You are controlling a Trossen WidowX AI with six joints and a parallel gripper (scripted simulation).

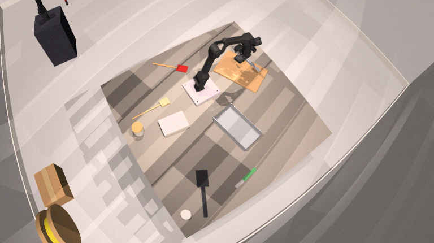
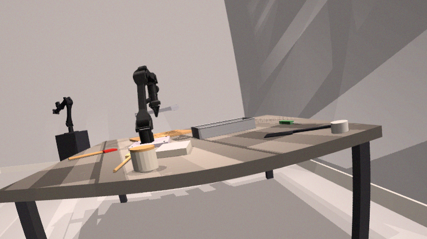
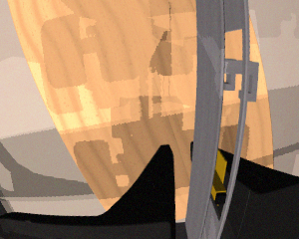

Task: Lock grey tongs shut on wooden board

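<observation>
Right now the wooden board is 120 mm below my gripper tip. Round my gripper tip: white slab: 220 mm ahead, 630 mm to the right, 120 mm below; then grey roasting tin: 410 mm ahead, 240 mm to the right, 100 mm below; then red spatula: 230 mm behind, 470 mm to the right, 120 mm below.
</observation>
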